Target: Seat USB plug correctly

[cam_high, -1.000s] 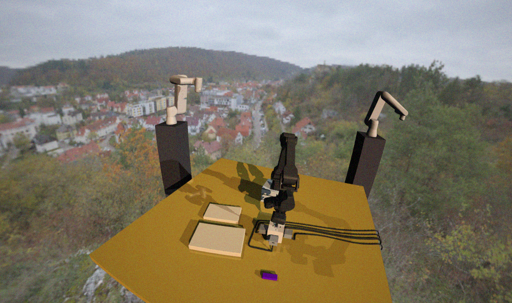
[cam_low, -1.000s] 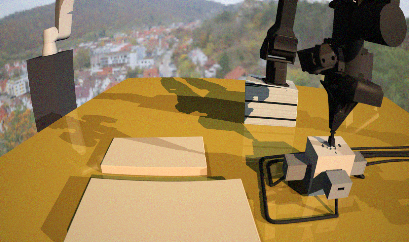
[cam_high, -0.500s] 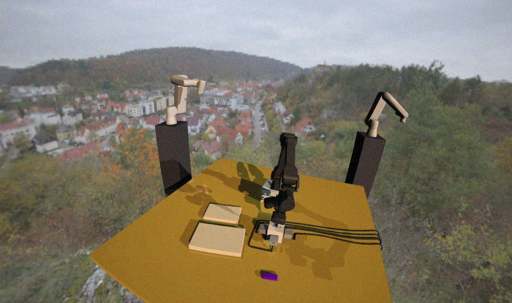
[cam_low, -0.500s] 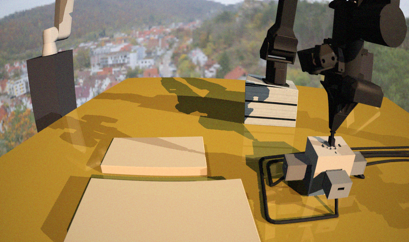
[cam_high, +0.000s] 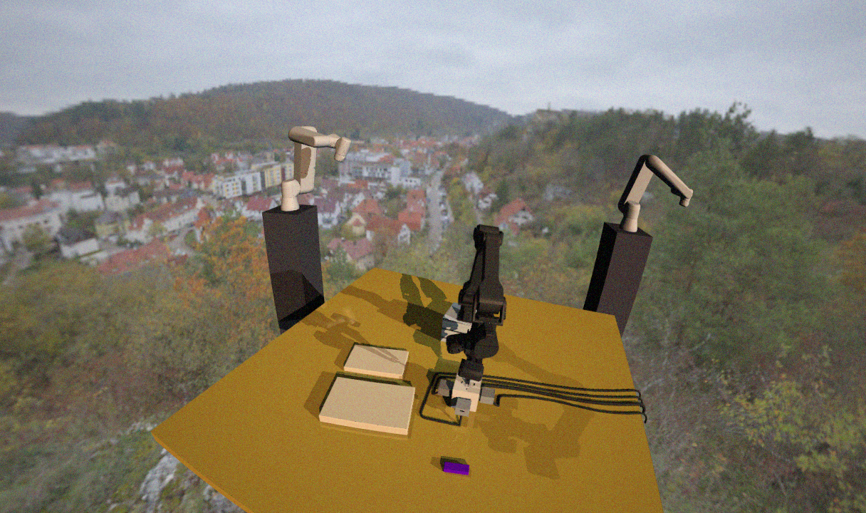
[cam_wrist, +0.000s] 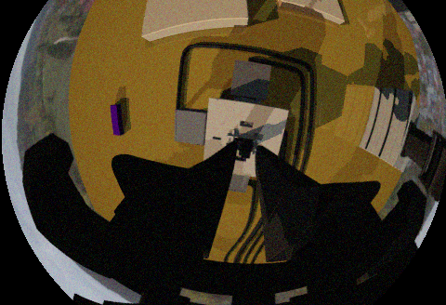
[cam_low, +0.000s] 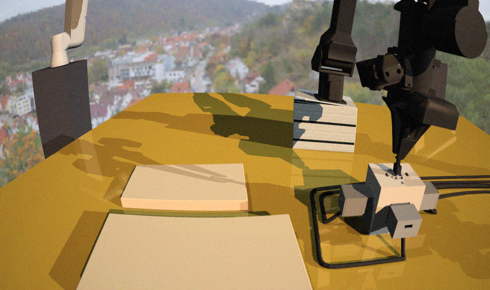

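Right now the USB plug is 1 cm below my gripper tip. Also, from my gripper tip: purple block 24 cm ahead, 10 cm below.
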